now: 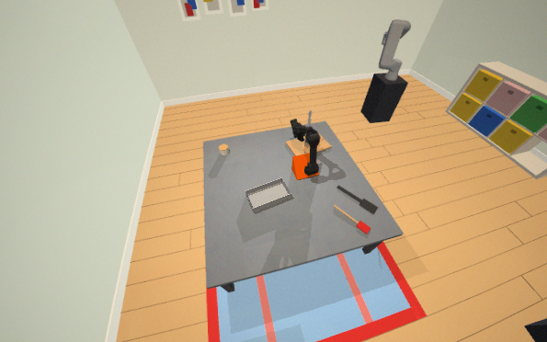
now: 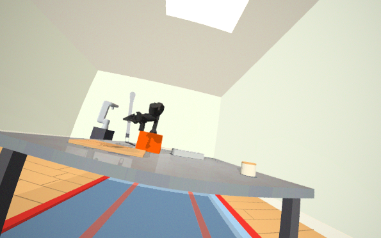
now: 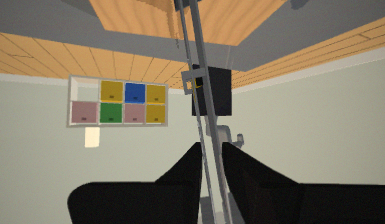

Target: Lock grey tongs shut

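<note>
My gripper tip is 3 cm short of the yellow slider, 3 cm to the right of it and 3 cm above it. From my gripper tip the other things lie so: roasting tin: 45 cm ahead, 51 cm to the left, 15 cm below; wooden board: 17 cm below; black spatula: 22 cm behind, 65 cm to the left, 18 cm below.
</note>
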